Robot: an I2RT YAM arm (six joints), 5 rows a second.
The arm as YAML. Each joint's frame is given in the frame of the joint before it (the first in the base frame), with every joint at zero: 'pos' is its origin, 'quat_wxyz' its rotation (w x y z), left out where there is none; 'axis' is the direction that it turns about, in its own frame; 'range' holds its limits. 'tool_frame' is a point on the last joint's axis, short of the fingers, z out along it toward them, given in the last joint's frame.
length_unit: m
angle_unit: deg
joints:
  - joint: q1
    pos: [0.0, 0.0, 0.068]
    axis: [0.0, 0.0, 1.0]
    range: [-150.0, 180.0]
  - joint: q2
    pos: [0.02, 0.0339, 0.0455]
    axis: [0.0, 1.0, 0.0]
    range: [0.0, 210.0]
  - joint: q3
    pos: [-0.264, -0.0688, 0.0]
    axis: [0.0, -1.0, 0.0]
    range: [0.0, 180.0]
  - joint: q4
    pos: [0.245, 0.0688, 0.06]
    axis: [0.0, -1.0, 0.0]
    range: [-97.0, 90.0]
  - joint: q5
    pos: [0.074, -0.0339, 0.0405]
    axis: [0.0, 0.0, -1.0]
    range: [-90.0, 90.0]
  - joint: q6
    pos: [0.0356, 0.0, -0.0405]
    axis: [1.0, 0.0, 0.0]
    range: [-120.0, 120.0]
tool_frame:
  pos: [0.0, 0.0, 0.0]
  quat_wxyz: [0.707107, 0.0, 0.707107, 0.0]
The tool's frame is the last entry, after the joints.
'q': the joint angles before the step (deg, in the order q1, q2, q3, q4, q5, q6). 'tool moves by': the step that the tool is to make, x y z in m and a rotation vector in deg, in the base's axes. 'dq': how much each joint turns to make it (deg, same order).
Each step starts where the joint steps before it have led.
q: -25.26 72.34 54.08 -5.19 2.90 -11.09
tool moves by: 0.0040 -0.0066 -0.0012 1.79 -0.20 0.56
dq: -1.08 1.62 1.10 -0.12 -2.18 0.89
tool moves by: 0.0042 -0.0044 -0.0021 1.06 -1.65 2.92
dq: -0.88 1.25 0.02 2.23 -4.16 0.03
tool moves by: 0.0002 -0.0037 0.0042 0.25 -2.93 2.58
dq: -1.06 0.07 -0.01 2.58 -3.97 0.12
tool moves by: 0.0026 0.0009 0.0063 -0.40 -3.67 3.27
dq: -0.03 0.02 0.00 3.48 -3.57 0.25
